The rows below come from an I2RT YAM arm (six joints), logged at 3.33 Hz.
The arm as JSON. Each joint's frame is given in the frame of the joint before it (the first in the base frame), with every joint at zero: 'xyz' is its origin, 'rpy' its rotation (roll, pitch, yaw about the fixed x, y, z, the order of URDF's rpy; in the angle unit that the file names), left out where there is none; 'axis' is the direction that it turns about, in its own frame. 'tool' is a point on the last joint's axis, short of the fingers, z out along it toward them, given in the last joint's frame.
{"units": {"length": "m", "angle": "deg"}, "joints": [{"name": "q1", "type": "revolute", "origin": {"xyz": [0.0, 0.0, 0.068]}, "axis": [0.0, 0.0, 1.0]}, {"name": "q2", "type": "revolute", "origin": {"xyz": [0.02, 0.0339, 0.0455], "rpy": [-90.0, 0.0, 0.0]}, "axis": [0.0, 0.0, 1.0]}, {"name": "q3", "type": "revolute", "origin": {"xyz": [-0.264, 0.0, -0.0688], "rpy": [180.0, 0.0, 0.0]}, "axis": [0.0, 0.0, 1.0]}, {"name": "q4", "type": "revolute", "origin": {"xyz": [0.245, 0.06, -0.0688]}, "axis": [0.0, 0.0, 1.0]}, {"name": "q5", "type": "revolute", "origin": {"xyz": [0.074, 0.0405, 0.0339], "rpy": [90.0, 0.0, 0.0]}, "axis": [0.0, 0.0, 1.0]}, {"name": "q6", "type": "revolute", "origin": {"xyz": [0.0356, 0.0, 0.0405], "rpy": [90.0, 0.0, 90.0]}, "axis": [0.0, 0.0, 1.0]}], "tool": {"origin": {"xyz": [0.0, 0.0, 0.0], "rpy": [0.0, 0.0, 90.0]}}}
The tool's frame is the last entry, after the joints.
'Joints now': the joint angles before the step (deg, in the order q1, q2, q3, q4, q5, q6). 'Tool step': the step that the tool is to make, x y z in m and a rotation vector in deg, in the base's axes. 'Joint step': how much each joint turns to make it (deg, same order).
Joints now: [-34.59, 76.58, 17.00, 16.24, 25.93, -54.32]
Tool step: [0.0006, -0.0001, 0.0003, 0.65, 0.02, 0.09]
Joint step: [0.01, 0.01, 0.36, -0.90, -0.42, 0.36]
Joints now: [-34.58, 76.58, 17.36, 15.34, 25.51, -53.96]
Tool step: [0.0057, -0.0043, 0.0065, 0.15, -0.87, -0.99]
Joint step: [-0.04, 0.25, 2.18, -1.83, 0.26, 1.22]
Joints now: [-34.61, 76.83, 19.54, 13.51, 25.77, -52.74]
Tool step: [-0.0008, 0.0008, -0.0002, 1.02, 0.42, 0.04]
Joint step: [-0.01, -0.30, 0.23, -1.64, -0.46, 0.43]
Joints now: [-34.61, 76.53, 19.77, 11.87, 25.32, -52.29]
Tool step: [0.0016, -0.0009, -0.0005, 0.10, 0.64, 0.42]
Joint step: [0.03, 0.65, 0.44, -0.14, -0.07, -0.52]
